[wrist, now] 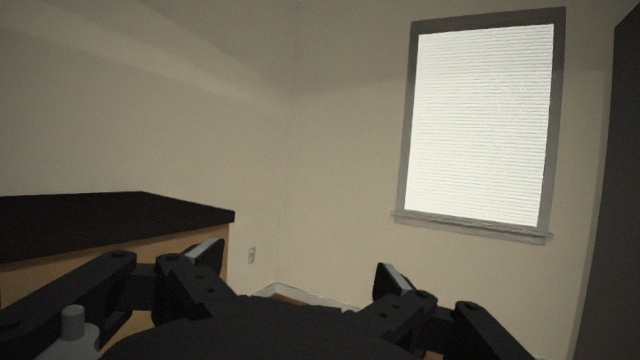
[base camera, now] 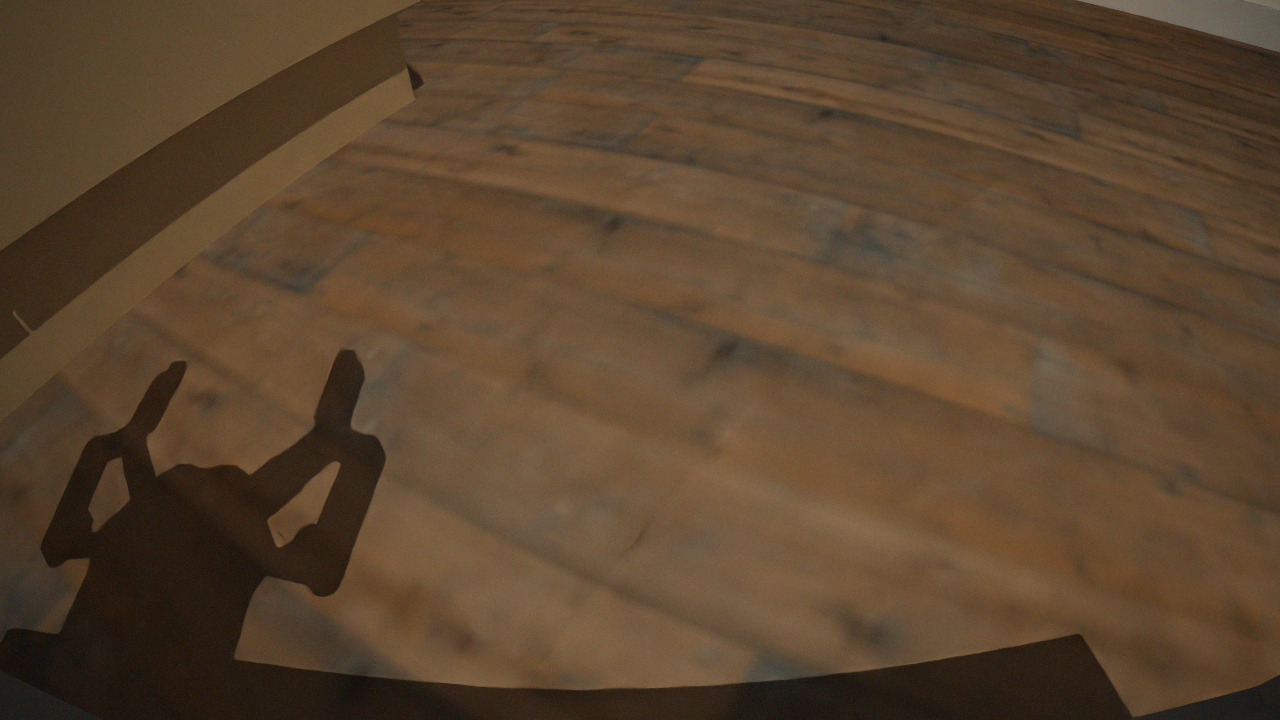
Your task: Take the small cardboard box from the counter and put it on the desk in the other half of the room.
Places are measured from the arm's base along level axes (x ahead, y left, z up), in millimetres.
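Pixels of known places: gripper, fingertip midpoint: [wrist: 299,267].
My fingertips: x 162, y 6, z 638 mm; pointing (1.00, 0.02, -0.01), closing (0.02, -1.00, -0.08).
Observation:
Behind a point stands the place of what it marks.
My gripper [wrist: 299,267] {x 162, y 6, z 638 mm} is open, with wide-apart fingertips and no object between them. A piece of furniture with a flat black top [wrist: 115,215] {x 739, y 544, z 514 mm} and a light wooden body stands at the left of the wrist view, beyond the left finger; whether it is the counter or the desk I cannot tell. The part of its top that shows bears no box. The small cardboard box does not show in either view.
A tan panel [base camera: 161,89] {x 658, y 465, z -197 mm} with a darker strip along its foot runs along the left of the base view, beside the wooden floor [base camera: 716,313] {x 503, y -38, z -396 mm}. The wrist view shows a room corner, a bright window [wrist: 480,125] {x 1637, y -960, z 1022 mm} and a tall dark surface [wrist: 610,200] {x 1147, y -1364, z 655 mm} at the right edge.

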